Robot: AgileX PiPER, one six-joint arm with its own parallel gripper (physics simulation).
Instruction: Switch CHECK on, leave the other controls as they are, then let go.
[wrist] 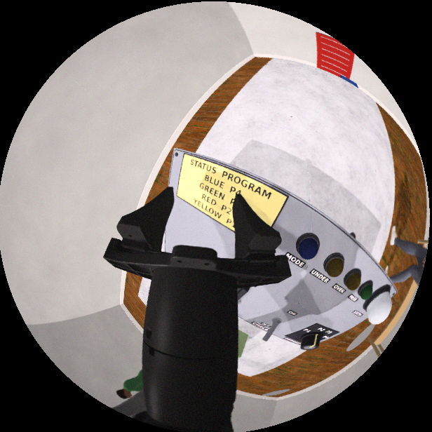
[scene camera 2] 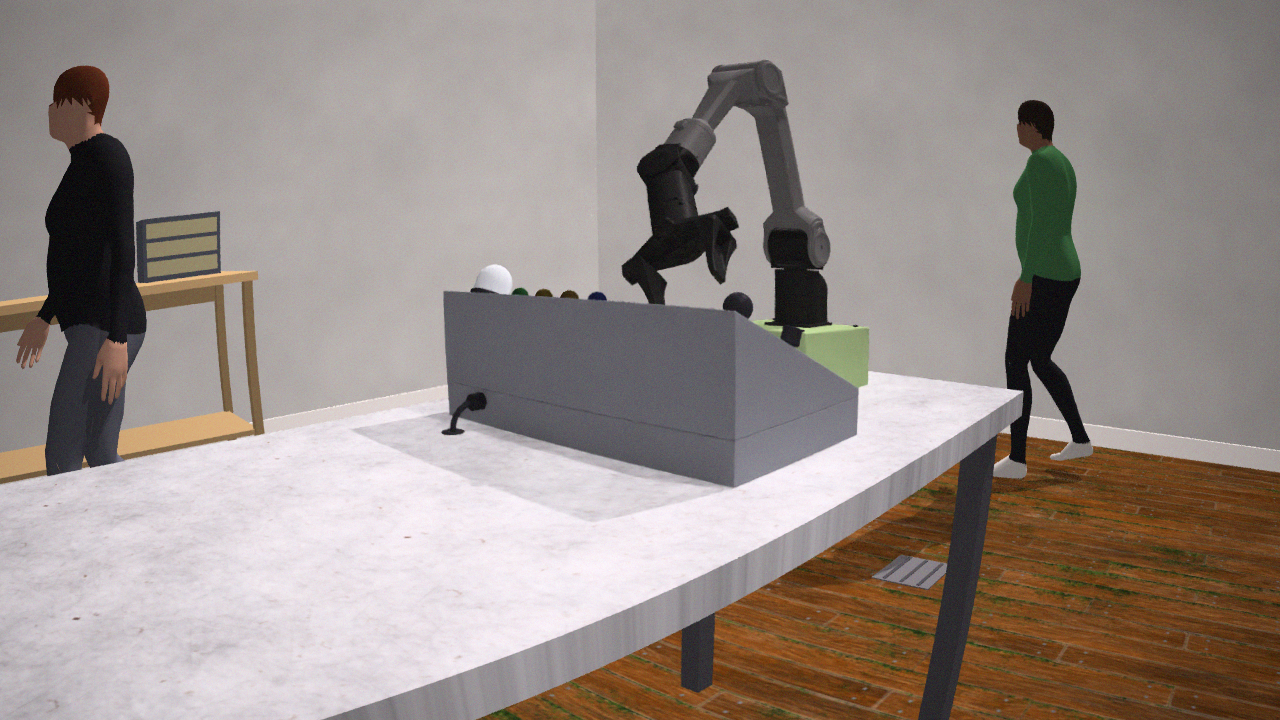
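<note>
The CHECK switch (wrist: 271,330) is a grey lever on the sloped face of the grey console (scene camera 2: 590,376) (wrist: 175,235), low in the wrist view. It leans away from the ON label, toward the OFF and CHECK lettering. In scene camera 2 the switch is hidden behind the console. My gripper (scene camera 2: 689,291) (wrist: 203,196) is open and empty, with its fingers wide apart. It hangs above the console, on the side of the yellow status placard (wrist: 276,205), apart from the CHECK switch. One finger covers part of the placard in the wrist view.
A rotary program knob (wrist: 310,341) sits beside the switch. A blue lamp (wrist: 308,247), amber and green lamps, and a white dome (scene camera 2: 493,279) (wrist: 379,307) line the console's upper edge. A black ball knob (scene camera 2: 737,304) stands at one end. Two people stand beyond the table (scene camera 2: 268,555).
</note>
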